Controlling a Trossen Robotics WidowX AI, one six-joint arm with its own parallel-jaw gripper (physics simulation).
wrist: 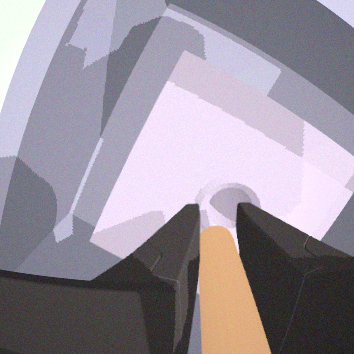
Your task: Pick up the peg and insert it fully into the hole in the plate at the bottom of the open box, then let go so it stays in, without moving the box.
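Frame: origin at the arm's base, x back, y left, z down, level; centimetres.
Where they show: gripper, fingertip midpoint: (217,215).
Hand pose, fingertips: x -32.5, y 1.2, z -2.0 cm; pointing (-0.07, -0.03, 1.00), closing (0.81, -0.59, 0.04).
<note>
After its pixels a point has its place.
The orange peg (230,295) @(x -32.3, y 1.3, z -6.0 cm) is held between the two black fingers of my gripper (217,215) @(x -32.5, y 1.2, z -2.0 cm), which is shut on it. The peg runs up from the bottom edge of the wrist view, and its rounded end shows just below and slightly left of the hole in the picture. The hole (232,202) is a round opening with a pale rim in the pinkish-white plate (200,135) @(x -34.5, y -0.5, z -0.4 cm). The inside of the hole is visible and the peg is outside it. The fingers hide part of the plate's near side. The gap between peg end and plate is hard to judge.
The grey-lilac walls of the open box (55,110) @(x -38.9, y 1.1, z -2.8 cm) rise around the plate, at the left and along the top right of the view. Shadows fall across the walls and the plate's edges. A bright area shows beyond the box at the top left.
</note>
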